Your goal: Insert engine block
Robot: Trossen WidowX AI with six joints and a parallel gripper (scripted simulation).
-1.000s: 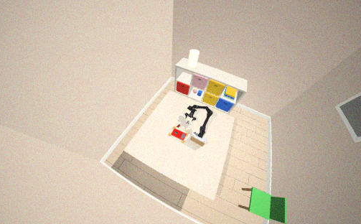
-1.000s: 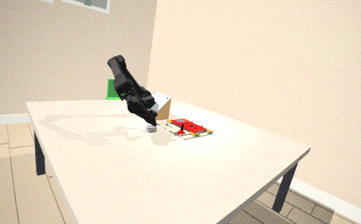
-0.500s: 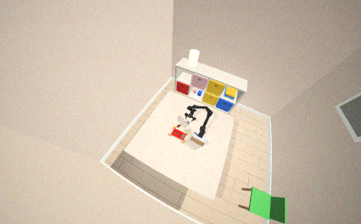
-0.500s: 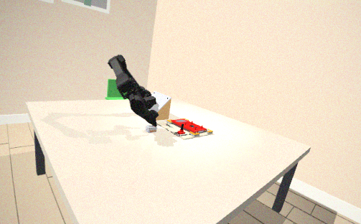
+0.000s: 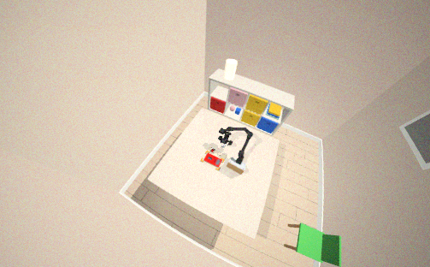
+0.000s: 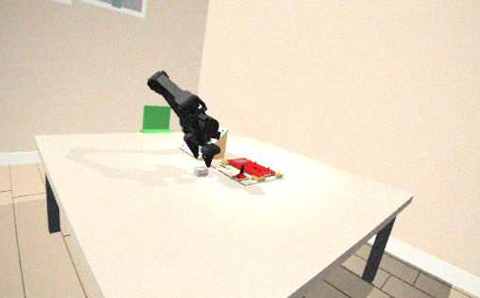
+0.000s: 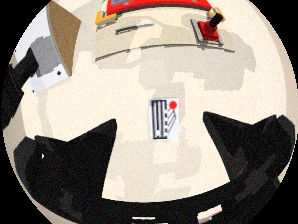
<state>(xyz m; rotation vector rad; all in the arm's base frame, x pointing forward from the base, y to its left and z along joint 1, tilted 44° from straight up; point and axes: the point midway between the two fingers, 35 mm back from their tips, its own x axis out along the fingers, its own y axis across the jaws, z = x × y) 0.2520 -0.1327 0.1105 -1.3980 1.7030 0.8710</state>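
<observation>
The engine block is 4 cm below my gripper tip and 1 cm to the right of it.
</observation>
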